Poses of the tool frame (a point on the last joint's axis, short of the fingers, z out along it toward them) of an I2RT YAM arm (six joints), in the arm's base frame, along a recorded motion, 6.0 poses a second.
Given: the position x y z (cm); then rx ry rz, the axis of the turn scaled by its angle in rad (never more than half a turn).
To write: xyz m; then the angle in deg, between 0 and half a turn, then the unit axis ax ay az. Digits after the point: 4 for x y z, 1 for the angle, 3 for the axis.
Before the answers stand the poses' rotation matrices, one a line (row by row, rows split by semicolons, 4 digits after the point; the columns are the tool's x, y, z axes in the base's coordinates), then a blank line. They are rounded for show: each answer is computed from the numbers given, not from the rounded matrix.
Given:
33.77 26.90 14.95 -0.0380 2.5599 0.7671
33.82 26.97 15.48 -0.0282 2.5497 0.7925
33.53 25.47 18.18 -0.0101 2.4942 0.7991
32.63 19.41 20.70 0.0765 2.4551 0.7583
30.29 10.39 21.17 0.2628 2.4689 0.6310
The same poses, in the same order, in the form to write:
-0.8917 -0.1555 0.4252; 0.1040 0.8438 0.5266; -0.4406 0.5137 -0.7362
-0.8907 -0.1539 0.4277; 0.1157 0.8332 0.5407; -0.4396 0.5311 -0.7244
-0.8666 -0.1591 0.4730; 0.1454 0.8262 0.5443; -0.4774 0.5404 -0.6928
-0.8398 -0.1071 0.5323; 0.2117 0.8381 0.5027; -0.4999 0.5348 -0.6812
-0.8172 0.0466 0.5744; 0.3165 0.8692 0.3798; -0.4816 0.4922 -0.7251

0.3377 0.2690 0.1495 153.1 -0.014 0.958 0.287
0.3382 0.2697 0.1548 153.0 -0.011 0.955 0.297
0.3353 0.2547 0.1818 150.1 -0.004 0.952 0.305
0.3263 0.1941 0.2070 147.3 0.030 0.955 0.295
0.3029 0.1039 0.2117 146.8 0.103 0.964 0.246

